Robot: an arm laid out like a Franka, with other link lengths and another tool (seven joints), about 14 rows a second.
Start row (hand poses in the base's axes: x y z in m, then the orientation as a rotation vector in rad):
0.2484 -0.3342 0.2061 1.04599 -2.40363 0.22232
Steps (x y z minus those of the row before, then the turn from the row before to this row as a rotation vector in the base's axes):
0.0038 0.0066 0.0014 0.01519 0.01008 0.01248
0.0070 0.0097 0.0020 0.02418 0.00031 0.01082
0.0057 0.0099 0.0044 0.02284 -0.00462 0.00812
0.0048 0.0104 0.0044 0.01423 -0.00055 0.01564
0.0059 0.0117 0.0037 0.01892 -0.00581 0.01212
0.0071 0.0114 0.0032 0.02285 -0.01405 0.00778
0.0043 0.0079 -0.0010 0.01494 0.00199 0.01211
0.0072 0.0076 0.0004 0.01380 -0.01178 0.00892
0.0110 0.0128 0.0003 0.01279 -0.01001 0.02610
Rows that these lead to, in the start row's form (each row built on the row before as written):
0.2522 -0.3276 0.2075 1.06671 -2.39394 0.20296
0.2592 -0.3179 0.2095 1.09076 -2.39653 0.17803
0.2649 -0.3080 0.2139 1.11170 -2.40409 0.15648
0.2697 -0.2976 0.2183 1.13722 -2.40105 0.14511
0.2756 -0.2859 0.2220 1.16157 -2.40582 0.13011
0.2827 -0.2745 0.2252 1.18412 -2.42123 0.11391
0.2870 -0.2666 0.2242 1.20503 -2.41750 0.09846
0.2942 -0.2590 0.2246 1.22473 -2.42693 0.09196
0.3052 -0.2462 0.2249 1.26467 -2.42404 0.09052

